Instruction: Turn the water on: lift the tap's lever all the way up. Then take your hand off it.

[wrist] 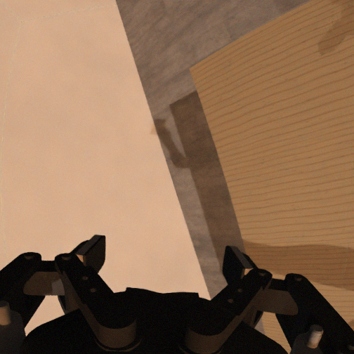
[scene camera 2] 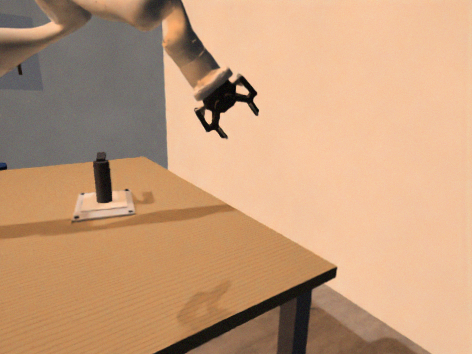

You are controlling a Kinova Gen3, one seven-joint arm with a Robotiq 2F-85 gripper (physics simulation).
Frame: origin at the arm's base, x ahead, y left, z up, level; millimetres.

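Seen in the pictures: gripper, fingertip midpoint: (scene camera 2: 241,126).
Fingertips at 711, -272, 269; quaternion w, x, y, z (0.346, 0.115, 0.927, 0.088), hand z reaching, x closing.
Observation:
Pixels of each thing's top centre, then the offset from my fingertips to it, as dx, dy, dz. "pt": a spot on its surface instead. Level surfaces: height alone.
- tap, surface spot: (scene camera 2: 103,181) pt -311, +339, -206
- pale square base plate, surface spot: (scene camera 2: 80,217) pt -382, +262, -285
- small dark lever piece, surface spot: (scene camera 2: 101,156) pt -308, +396, -137
- wooden table, surface height: dz -293
The tap (scene camera 2: 103,181) is a dark upright cylinder on a pale square base plate (scene camera 2: 80,217), standing on the table toward the back left in the scene view. A small dark lever piece (scene camera 2: 101,156) sits at its top; its exact angle is too small to tell. The tap does not show in the wrist view. My gripper (scene camera 2: 242,125) (wrist: 164,253) is open with nothing between its fingers. It hangs in the air well to the right of the tap and higher than it, apart from the lever, with its fingers pointing down and to the right.
The wooden table (scene camera 2: 240,255) (wrist: 280,150) ends in a dark front edge and a right corner. A pale wall (scene camera 2: 350,125) (wrist: 90,150) stands beyond its right side. A blue object (scene camera 2: 3,166) shows at the far left. The grey floor (wrist: 170,45) shows beside the table.

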